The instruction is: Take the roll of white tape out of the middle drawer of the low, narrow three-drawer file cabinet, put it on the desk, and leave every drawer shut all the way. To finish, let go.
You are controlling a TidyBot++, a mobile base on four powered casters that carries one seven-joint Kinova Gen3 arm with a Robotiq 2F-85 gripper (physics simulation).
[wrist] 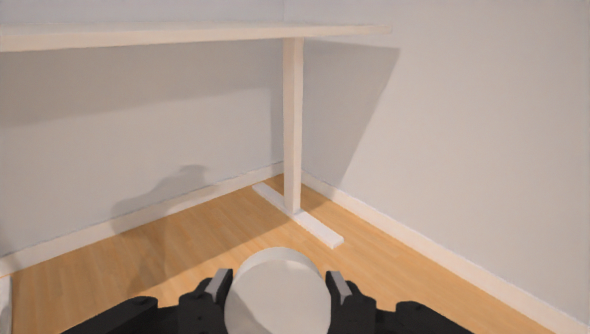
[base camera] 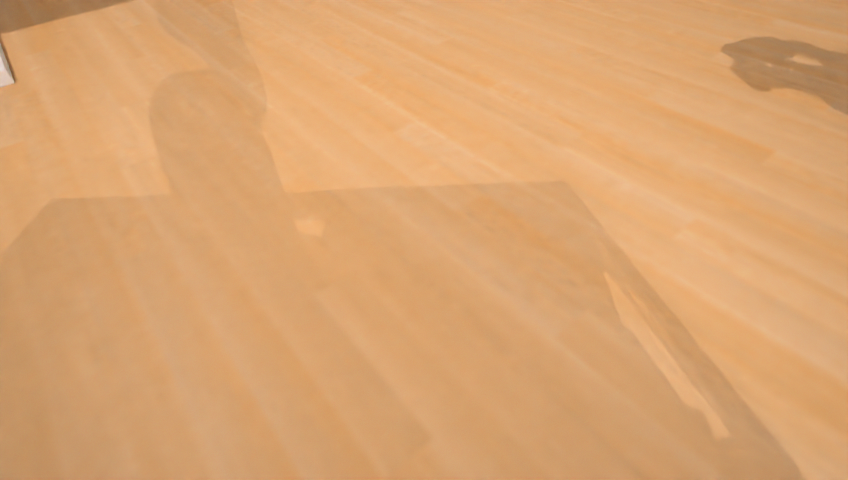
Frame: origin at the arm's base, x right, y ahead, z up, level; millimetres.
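Where they show: gripper, between the fingertips: (wrist: pixel 278 288).
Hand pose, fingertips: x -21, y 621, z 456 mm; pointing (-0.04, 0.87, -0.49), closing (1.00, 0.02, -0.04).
After its pixels a point has its place.
My gripper (wrist: pixel 278 288) {x -21, y 621, z 455 mm} is shut on the roll of white tape (wrist: pixel 279 309) {x -19, y 601, z 465 mm}, which shows as a plain white round shape between the two fingertips at the bottom of the wrist view. The desk (wrist: pixel 175 35) {x -265, y 1200, z 543 mm} is beyond the gripper, in the upper left and middle of the wrist view. Its pale top is seen nearly edge-on, and one upright leg (wrist: pixel 293 125) {x -17, y 1851, z 122 mm} stands on a flat white foot (wrist: pixel 320 231). The roll is held in the air, apart from the desk. The file cabinet and its drawers cannot be made out in either view.
Grey walls (wrist: pixel 475 125) {x 631, y 1531, z 239 mm} meet in a corner behind the desk leg, with a pale skirting board (wrist: pixel 400 233) {x 503, y 1664, z -353 mm} along the wood floor (base camera: pixel 416 297) {x -31, y 377, z -396 mm}. A white piece (wrist: pixel 5 305) is cut off at the wrist view's lower left. Another white end (base camera: pixel 4 70) {x -732, y 859, z -373 mm} shows at the base view's left edge.
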